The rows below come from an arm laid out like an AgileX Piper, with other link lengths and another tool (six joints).
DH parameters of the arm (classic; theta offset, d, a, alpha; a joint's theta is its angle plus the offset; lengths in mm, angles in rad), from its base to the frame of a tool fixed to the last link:
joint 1: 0 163.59 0 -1.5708
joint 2: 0.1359 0 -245.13 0
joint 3: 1.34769 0 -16.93 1.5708
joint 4: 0 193.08 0 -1.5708
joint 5: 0 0 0 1.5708
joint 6: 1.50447 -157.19 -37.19 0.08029
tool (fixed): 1.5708 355.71 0 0
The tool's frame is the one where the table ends.
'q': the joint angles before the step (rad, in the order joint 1, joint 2, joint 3, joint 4, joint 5, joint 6). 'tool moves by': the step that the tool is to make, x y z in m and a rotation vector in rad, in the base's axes. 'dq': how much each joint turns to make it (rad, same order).
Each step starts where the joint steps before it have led.
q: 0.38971, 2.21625, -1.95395, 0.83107, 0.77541, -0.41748
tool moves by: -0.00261, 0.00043, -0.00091, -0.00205, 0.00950, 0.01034
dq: -0.00001, -0.00001, -0.00001, -0.00012, 0.01421, 0.00001
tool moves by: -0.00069, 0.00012, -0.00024, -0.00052, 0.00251, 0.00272
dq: 0.00002, 0.00002, -0.00001, -0.00001, 0.00372, 0.00001
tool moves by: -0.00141, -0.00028, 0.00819, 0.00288, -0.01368, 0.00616
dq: -0.00001, -0.01895, 0.00004, -0.00350, 0.00767, -0.00003
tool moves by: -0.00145, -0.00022, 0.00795, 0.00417, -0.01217, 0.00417
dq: 0.00001, -0.01825, -0.00002, -0.00260, 0.00662, 0.00178
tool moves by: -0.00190, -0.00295, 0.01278, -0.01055, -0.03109, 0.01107
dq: 0.00000, -0.03265, -0.00001, -0.02274, 0.01152, -0.00002
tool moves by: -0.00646, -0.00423, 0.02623, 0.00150, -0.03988, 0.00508
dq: -0.00002, -0.06587, -0.00001, -0.02985, 0.02296, 0.02336
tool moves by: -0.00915, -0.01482, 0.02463, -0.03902, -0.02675, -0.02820
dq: 0.00001, -0.08010, 0.00007, -0.10447, 0.03413, 0.08901
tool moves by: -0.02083, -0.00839, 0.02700, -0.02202, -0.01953, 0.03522
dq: -0.00001, -0.08811, -0.00008, -0.03814, 0.08517, 0.02209
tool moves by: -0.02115, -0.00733, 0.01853, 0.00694, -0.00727, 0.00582
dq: 0.00000, -0.09702, 0.05848, -0.00428, 0.02668, 0.01560
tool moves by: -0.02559, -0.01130, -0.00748, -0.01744, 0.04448, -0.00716
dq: 0.00003, -0.10148, 0.15385, -0.00236, -0.00795, 0.00381
